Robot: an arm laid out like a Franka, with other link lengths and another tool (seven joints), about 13 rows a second.
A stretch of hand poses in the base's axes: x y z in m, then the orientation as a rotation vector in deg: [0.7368 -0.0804 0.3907 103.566 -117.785 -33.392]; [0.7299 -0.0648 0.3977 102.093 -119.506 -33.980]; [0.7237 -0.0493 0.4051 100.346 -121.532 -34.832]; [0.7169 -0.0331 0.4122 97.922 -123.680 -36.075]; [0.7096 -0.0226 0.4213 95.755 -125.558 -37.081]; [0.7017 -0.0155 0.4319 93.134 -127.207 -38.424]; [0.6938 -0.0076 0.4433 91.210 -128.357 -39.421]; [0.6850 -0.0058 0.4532 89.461 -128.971 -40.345]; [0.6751 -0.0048 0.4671 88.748 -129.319 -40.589]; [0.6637 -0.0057 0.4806 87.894 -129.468 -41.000]
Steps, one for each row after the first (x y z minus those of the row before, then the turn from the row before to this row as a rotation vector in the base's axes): [-0.0069 0.0156 0.0070 0.131 -0.023 -1.672]; [-0.0062 0.0155 0.0074 0.274 -0.002 -1.997]; [-0.0068 0.0162 0.0071 0.281 0.374 -2.401]; [-0.0073 0.0105 0.0091 0.205 0.290 -2.110]; [-0.0079 0.0071 0.0106 0.211 0.732 -2.229]; [-0.0079 0.0079 0.0114 0.171 0.549 -1.613]; [-0.0088 0.0018 0.0099 0.083 0.769 -1.235]; [-0.0099 0.0010 0.0139 -0.030 0.216 -0.539]; [-0.0114 -0.0009 0.0135 -0.011 0.460 -0.518]
